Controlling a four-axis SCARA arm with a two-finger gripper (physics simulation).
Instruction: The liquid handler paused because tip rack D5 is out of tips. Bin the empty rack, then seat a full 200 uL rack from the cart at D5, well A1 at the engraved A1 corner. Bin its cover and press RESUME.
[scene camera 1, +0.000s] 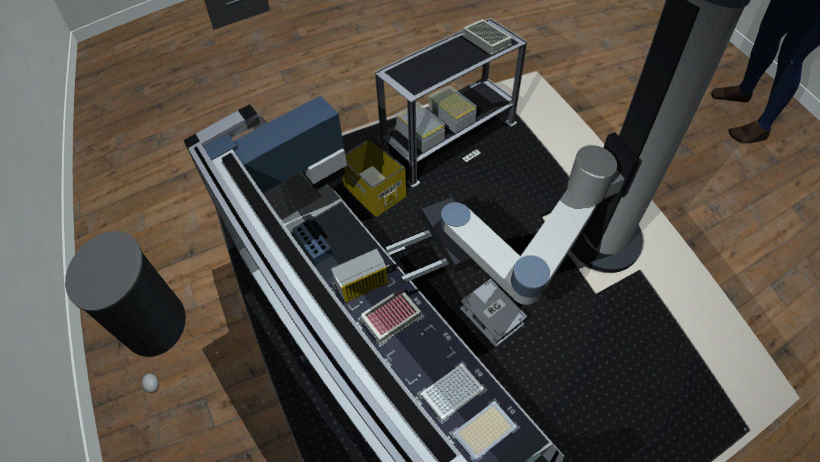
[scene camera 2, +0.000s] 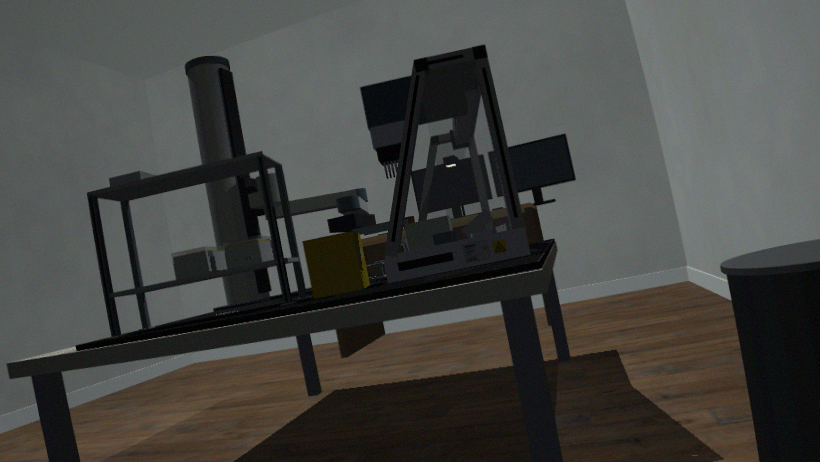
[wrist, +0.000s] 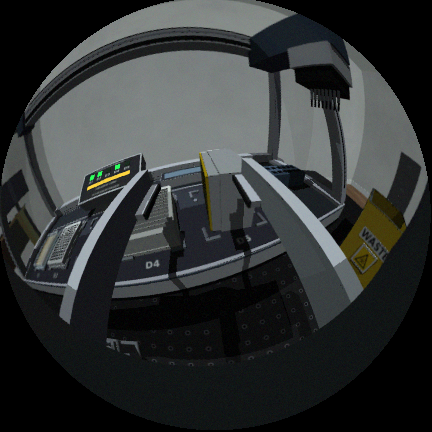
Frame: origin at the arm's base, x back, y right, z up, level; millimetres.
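Seen in the pictures: gripper, fingertip midpoint: (scene camera 1: 394, 265) (scene camera 2: 404, 222) (wrist: 194, 171); arm's base at its link origin: (scene camera 1: 604, 237).
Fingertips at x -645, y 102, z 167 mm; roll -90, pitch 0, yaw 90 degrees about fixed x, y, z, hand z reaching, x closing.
Note:
Pixels of each thing's top centre, then the offset from my fingertips to it. "*": a spot on its surface instead.
- grey-white tip rack at its top centre: (wrist: 220, 157) (scene camera 1: 358, 267) (scene camera 2: 427, 220) dx -81, dy +37, dz -11 mm
- waste bin at its top centre: (scene camera 2: 332, 237) (wrist: 389, 208) (scene camera 1: 371, 162) dx +84, dy +350, dz -19 mm
- pale object at its top centre: (scene camera 1: 374, 185) dx +84, dy +350, dz -123 mm
- grey-white at its top centre: (scene camera 2: 249, 241) (scene camera 1: 420, 119) dx +273, dy +419, dz +11 mm
- yellow-topped at its top centre: (scene camera 2: 200, 253) (scene camera 1: 452, 103) dx +400, dy +448, dz +7 mm
- pink-filled rack at its top centre: (wrist: 146, 207) (scene camera 1: 390, 313) dx -53, dy -86, dz -65 mm
- D2 at its top centre: (scene camera 1: 452, 390) (wrist: 62, 241) dx -4, dy -329, dz -82 mm
- D1 at its top centre: (scene camera 1: 485, 429) (wrist: 44, 247) dx +21, dy -451, dz -82 mm
- blue block at a spot on its surface: (scene camera 1: 311, 238) * dx -157, dy +207, dz -61 mm
- pipetting head at a spot on its surface: (scene camera 1: 292, 137) * dx -137, dy +187, dz +341 mm
- status panel at a spot on its surface: (wrist: 112, 181) * dx -150, dy -208, dz -40 mm
- RG box at its top centre: (scene camera 1: 494, 307) (scene camera 2: 369, 263) dx +198, dy -174, dz -98 mm
My gripper (scene camera 1: 399, 262) (wrist: 194, 171) is shut to its narrow stand, its two long fingers still apart and holding nothing, level with the front edge at D5. A grey-white tip rack (scene camera 1: 360, 274) (wrist: 226, 195) stands on its side at D5, its yellow tip face turned toward D4. Corner brackets show beside it. In the waste bin (scene camera 1: 391, 198) (scene camera 2: 332, 265) (wrist: 361, 250) lies a pale object (scene camera 1: 372, 174). The cart (scene camera 1: 412, 140) (scene camera 2: 96, 258) carries two boxed racks, one grey-white (scene camera 1: 421, 127) and one yellow-topped (scene camera 1: 454, 107), on its lower shelf. The RESUME button cannot be made out.
A pink-filled rack (scene camera 1: 391, 315) (wrist: 152, 230) sits at D4. Plates stand at D2 (scene camera 1: 453, 390) and D1 (scene camera 1: 485, 429). A blue block (scene camera 1: 311, 238) stands beyond D5. The pipetting head (scene camera 1: 292, 137) (wrist: 305, 47) hangs above. A status panel (wrist: 112, 181) shows green lights and an orange bar. An RG box (scene camera 1: 494, 309) lies near the arm.

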